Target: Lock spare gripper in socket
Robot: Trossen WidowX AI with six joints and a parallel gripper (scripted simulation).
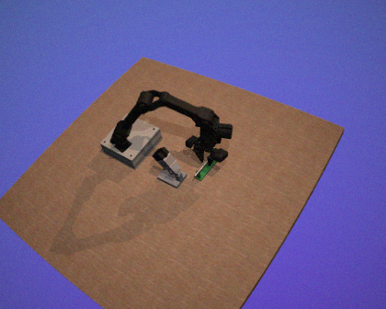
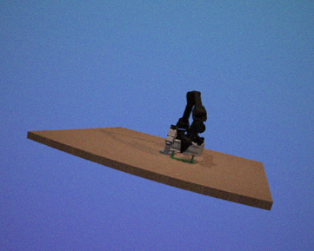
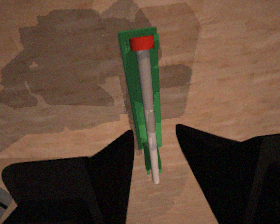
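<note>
Now: the green rack 1 cm to the left of my gripper tip and 2 cm below it. The rest, counted from my gripper tip: spare gripper (10 cm behind, 12 cm to the right, 7 cm above); then grey mount (8 cm behind, 12 cm to the right, 1 cm above).
</note>
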